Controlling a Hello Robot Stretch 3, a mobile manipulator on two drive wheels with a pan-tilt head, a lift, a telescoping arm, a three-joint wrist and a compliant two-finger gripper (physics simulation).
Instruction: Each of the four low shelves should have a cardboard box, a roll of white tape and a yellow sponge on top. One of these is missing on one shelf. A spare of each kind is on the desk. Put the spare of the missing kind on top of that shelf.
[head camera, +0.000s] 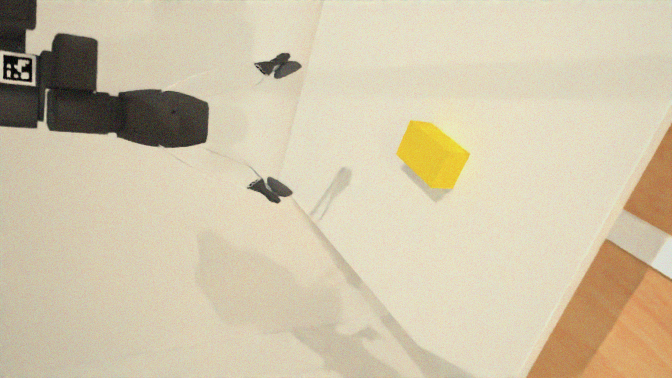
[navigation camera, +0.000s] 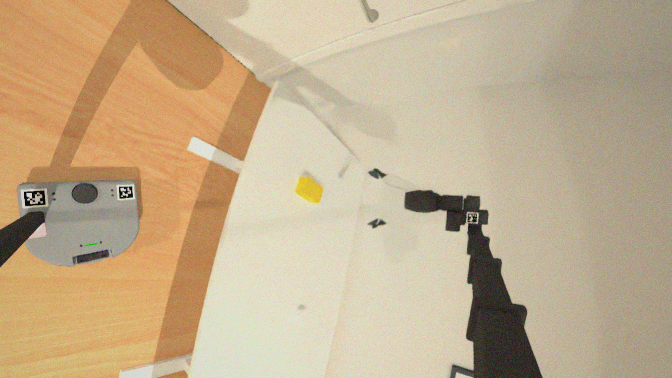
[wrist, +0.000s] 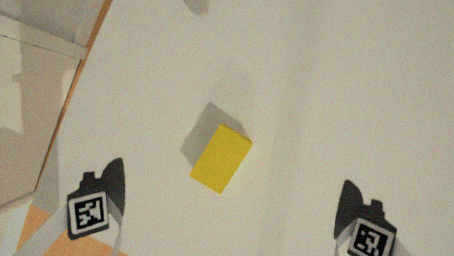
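Seen in the pictures: gripper, fingertip midpoint: (head camera: 295, 130) (navigation camera: 368, 198) (wrist: 230, 189); robot's base, link origin: (navigation camera: 85, 192).
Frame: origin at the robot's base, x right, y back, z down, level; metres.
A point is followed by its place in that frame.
Note:
A yellow sponge (head camera: 433, 155) @[x 0.587, y 0.000, z -0.765 m] (navigation camera: 309, 190) @[x 0.587, y 0.000, z -0.766 m] (wrist: 221, 159) @[x 0.617, y 0.004, z -0.766 m] lies on the white desk (head camera: 500, 240) @[x 0.489, y -0.111, z -0.721 m] (navigation camera: 250, 250) @[x 0.357, y 0.166, z -0.720 m] (wrist: 360, 100) @[x 0.731, y 0.244, z -0.720 m], at an angle to the gripper. My gripper (head camera: 283, 127) @[x 0.643, y 0.021, z -0.970 m] (navigation camera: 376, 198) @[x 0.643, y 0.021, z -0.970 m] (wrist: 230, 189) @[x 0.643, y 0.021, z -0.970 m] is open and empty. Its fingers hang above the desk on the wall side of the sponge, apart from it. In the wrist view the sponge shows between the lines of the two fingers, a little beyond their tips and nearer the left one. A faint grey spot on the desk in the navigation view is too unclear to name. The shelves and the cardboard box do not show.
A pale wall (head camera: 100, 260) @[x 1.304, y -0.297, z -1.111 m] (navigation camera: 575, 150) @[x 1.260, y -0.183, z -1.790 m] runs along the back of the desk. The arm (navigation camera: 500, 325) @[x 0.224, y 0.083, z -1.297 m] reaches in from the lower right. My grey base (navigation camera: 90, 225) @[x 0.006, y 0.117, z -0.160 m] stands on the wooden floor (navigation camera: 125, 320) @[x 0.065, y 0.629, z -0.001 m]. A white desk leg (head camera: 635, 237) (navigation camera: 215, 155) sticks out by the desk's front edge.

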